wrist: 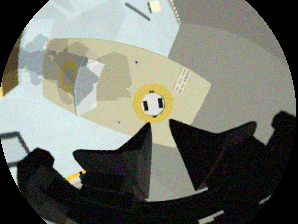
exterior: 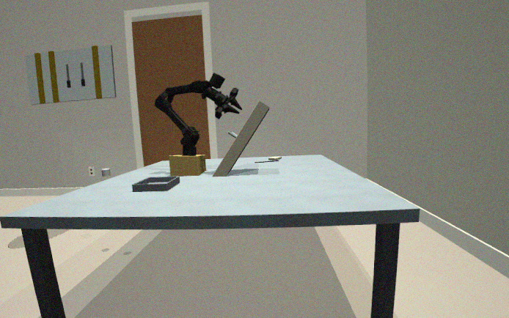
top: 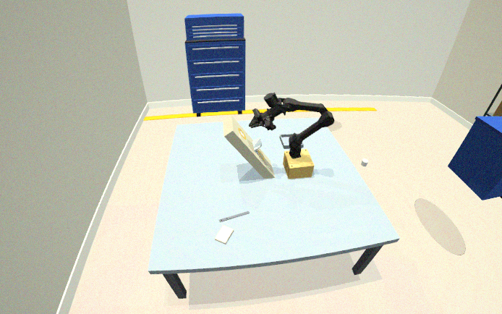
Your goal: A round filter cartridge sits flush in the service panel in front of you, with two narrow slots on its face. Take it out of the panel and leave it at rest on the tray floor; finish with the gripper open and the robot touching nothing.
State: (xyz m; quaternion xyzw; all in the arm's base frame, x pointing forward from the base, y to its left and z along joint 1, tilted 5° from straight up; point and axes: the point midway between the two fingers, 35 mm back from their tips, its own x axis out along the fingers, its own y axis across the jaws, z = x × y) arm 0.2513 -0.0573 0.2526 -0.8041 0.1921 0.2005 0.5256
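The white round filter cartridge lies 60 mm ahead of my gripper tip and 50 mm below it. The rest, counted from my gripper tip: dark grey tray 390 mm behind, 220 mm to the right, 320 mm below; white pad 250 mm ahead, 450 mm to the left, 320 mm below.
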